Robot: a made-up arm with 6 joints.
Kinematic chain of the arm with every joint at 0, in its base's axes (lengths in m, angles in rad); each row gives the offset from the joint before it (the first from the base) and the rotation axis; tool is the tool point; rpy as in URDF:
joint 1: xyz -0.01 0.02 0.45 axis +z
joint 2: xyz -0.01 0 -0.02 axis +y
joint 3: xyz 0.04 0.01 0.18 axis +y
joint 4: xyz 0.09 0 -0.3 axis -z
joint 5: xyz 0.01 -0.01 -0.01 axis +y
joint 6: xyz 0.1 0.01 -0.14 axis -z
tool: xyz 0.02 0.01 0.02 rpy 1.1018 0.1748 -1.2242
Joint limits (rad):
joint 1: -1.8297..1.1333
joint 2: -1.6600..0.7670
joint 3: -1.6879..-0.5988
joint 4: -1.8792..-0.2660
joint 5: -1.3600..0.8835
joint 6: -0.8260..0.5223
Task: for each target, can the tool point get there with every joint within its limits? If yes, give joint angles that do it. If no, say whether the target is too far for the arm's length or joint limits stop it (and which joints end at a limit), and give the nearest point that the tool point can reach.
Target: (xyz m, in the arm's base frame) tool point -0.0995 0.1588 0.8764
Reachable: yes | joints -0.1600 -1.1329 -1.1626 -0.6783 -1.1047 0.1722
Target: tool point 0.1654 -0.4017 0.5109
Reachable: yes | joints -1.3111 -0.2879 -0.8639 -1.3705 0.5472 0.4136
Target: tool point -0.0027 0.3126 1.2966
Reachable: no: too far | nearest point -0.0049 0.2258 1.0303 | short by 0.280 m
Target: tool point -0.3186 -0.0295 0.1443
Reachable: no: joint limits stop it (at a limit: joint 1, joint 3, joint 4, joint 5, joint 6) | nearest point -0.0626 -0.1348 0.0686 | short by 0.287 m
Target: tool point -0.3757 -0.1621 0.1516
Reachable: no: joint limits stop it (at a limit: joint 1, joint 3, joint 4, joint 5, joint 6) | nearest point -0.0909 -0.2420 0.1473 | short by 0.296 m
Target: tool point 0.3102 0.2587 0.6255
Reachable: yes | joints 0.2938 -0.4817 -0.9459 -1.5026 -0.0300 -0.5854
